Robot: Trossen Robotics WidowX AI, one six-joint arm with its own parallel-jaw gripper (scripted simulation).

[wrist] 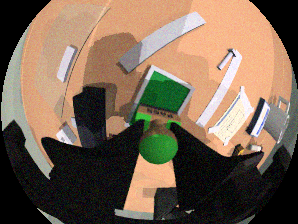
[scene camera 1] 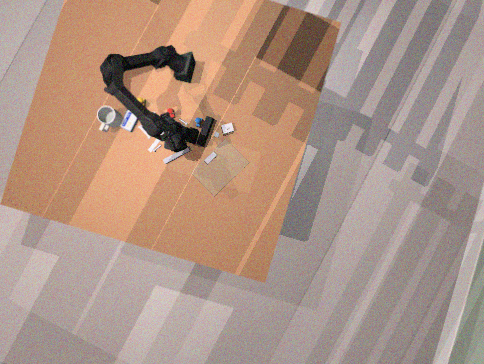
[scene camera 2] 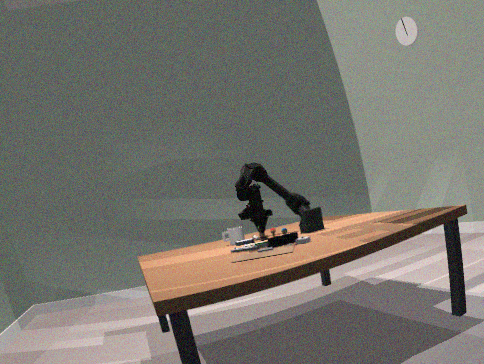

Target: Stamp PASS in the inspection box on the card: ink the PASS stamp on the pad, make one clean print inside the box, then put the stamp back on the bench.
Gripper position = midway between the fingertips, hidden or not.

Note:
In view: my gripper [wrist: 157, 125] and a mug [wrist: 274, 124].

